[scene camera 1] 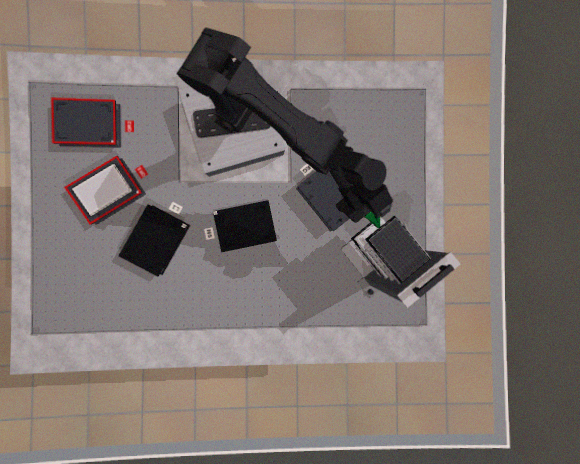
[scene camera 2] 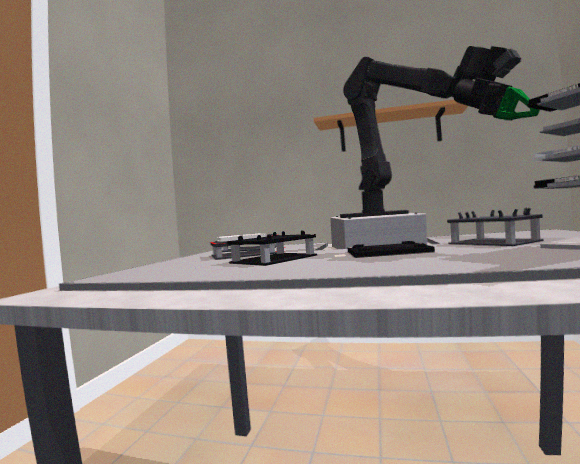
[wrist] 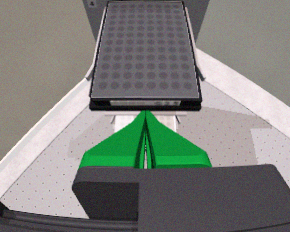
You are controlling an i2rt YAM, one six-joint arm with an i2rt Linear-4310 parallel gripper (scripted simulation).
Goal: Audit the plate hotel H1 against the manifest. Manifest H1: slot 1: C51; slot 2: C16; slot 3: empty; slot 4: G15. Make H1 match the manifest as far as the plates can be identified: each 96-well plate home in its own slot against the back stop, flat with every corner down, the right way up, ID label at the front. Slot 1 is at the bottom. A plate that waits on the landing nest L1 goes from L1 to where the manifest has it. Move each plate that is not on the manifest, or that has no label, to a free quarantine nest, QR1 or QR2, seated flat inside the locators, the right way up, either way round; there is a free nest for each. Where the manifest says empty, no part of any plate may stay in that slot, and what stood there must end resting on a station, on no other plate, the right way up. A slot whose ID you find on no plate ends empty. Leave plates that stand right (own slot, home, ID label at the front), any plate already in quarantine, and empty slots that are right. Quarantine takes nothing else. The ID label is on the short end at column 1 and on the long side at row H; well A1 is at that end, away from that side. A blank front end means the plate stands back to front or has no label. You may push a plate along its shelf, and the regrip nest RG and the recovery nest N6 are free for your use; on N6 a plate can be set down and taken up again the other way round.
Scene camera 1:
white plate: 106, 187
recovery nest N6: 244, 226
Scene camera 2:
my gripper: 538, 112
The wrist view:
my gripper: 145, 117
